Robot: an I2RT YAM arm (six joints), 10 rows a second.
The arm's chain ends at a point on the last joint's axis. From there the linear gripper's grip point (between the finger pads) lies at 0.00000 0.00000 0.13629 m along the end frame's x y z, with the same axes.
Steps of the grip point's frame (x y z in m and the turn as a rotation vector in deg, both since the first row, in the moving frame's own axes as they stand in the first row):
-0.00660, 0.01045, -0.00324, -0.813, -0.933, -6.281
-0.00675, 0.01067, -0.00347, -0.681, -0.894, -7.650
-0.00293, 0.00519, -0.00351, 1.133, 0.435, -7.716
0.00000, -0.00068, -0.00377, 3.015, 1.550, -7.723
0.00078, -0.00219, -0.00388, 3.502, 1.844, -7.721
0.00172, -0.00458, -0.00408, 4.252, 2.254, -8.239
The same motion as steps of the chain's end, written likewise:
-0.00449, 0.00840, -0.00321, -0.813, -0.933, -6.281
-0.00474, 0.00891, -0.00344, -0.681, -0.894, -7.650
-0.00378, 0.00795, -0.00348, 1.133, 0.435, -7.716
-0.00319, 0.00671, -0.00353, 3.015, 1.550, -7.723
-0.00303, 0.00640, -0.00356, 3.502, 1.844, -7.721
-0.00289, 0.00587, -0.00360, 4.252, 2.254, -8.239

